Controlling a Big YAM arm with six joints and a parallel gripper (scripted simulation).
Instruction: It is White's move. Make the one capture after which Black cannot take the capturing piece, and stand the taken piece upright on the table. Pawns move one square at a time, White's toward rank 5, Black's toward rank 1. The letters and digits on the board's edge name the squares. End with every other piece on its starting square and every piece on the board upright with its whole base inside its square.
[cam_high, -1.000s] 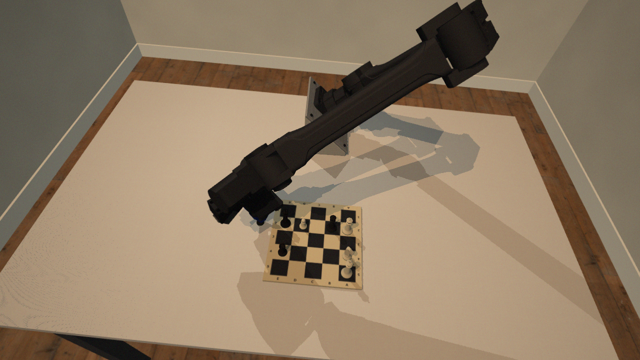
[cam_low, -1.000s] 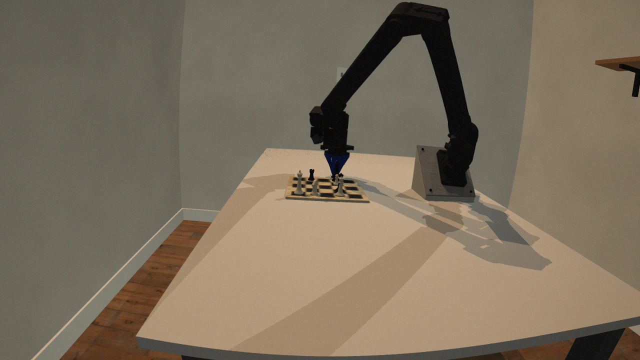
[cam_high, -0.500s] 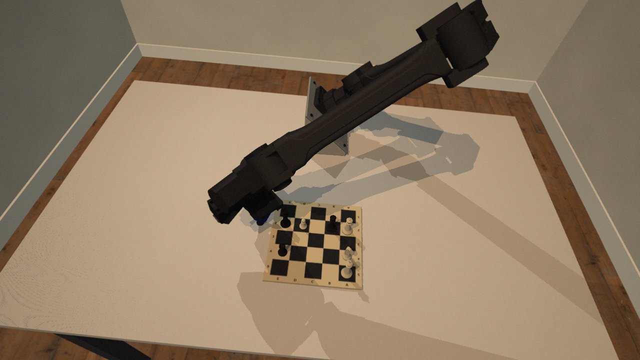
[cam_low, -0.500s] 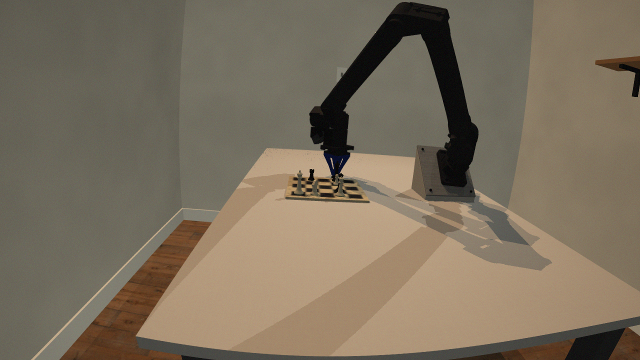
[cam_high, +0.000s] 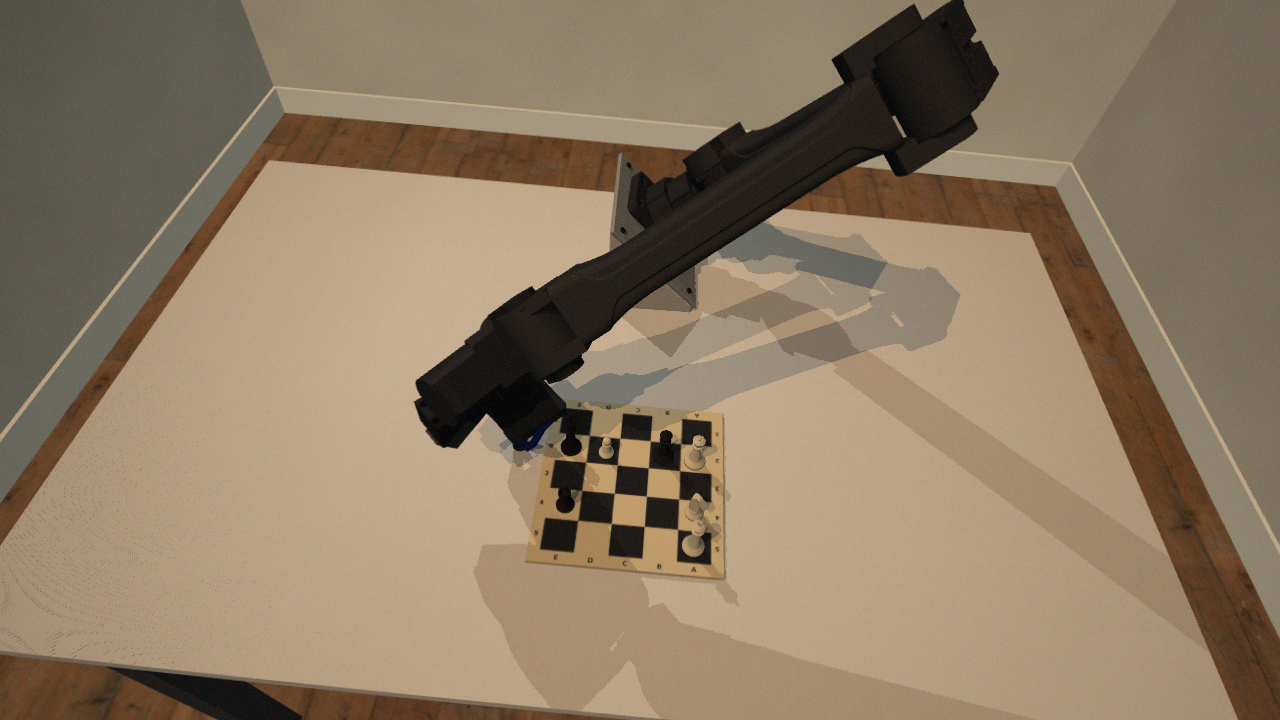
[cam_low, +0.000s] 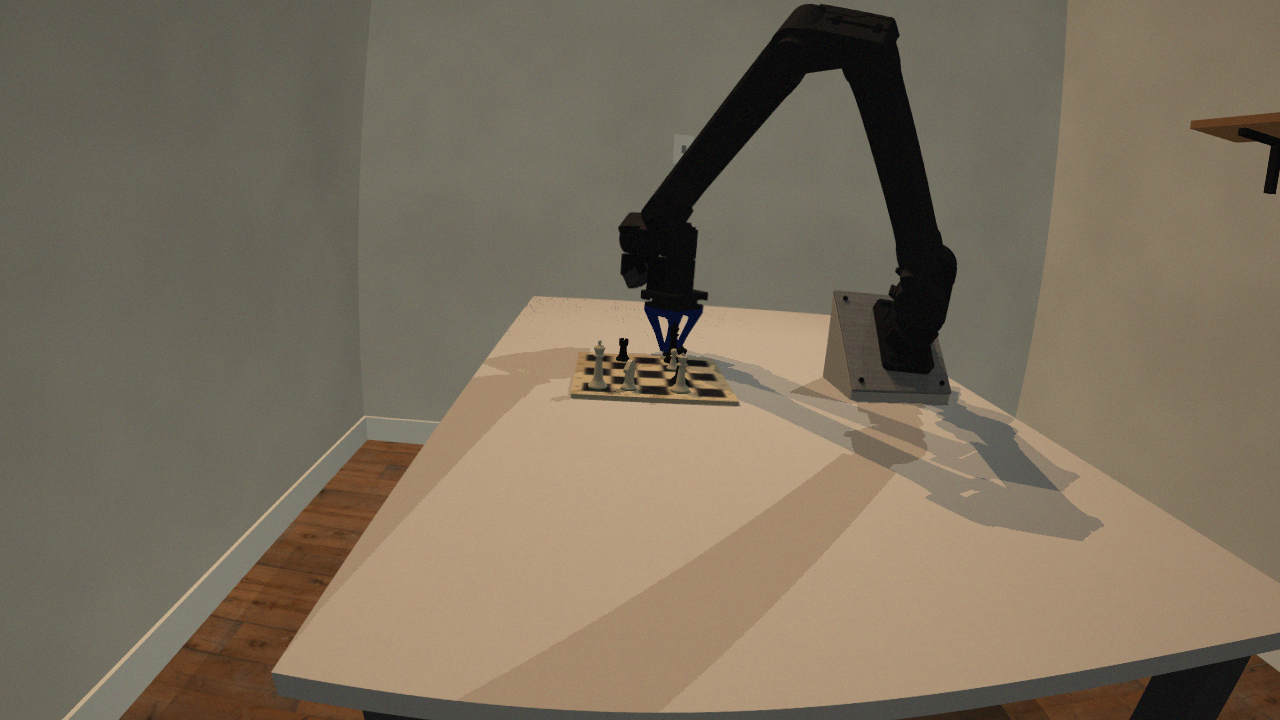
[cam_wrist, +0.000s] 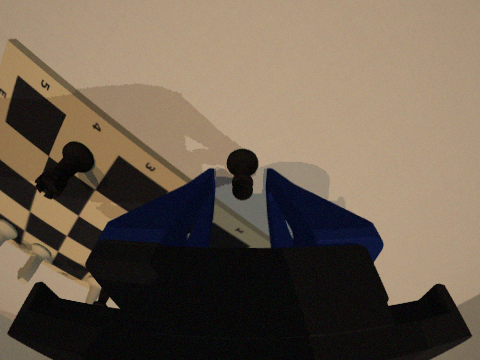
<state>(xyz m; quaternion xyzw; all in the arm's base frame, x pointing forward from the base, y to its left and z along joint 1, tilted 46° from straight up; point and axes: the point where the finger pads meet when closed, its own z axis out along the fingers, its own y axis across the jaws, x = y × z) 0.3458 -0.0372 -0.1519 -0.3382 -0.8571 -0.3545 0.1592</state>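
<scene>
Right now my hand is right at the black pawn. From my hand the other things lie so: white pawn: 100 mm to the left; chessboard: 40 mm ahead, 140 mm to the left, 20 mm below; black king: 60 mm to the left, 20 mm above.
</scene>
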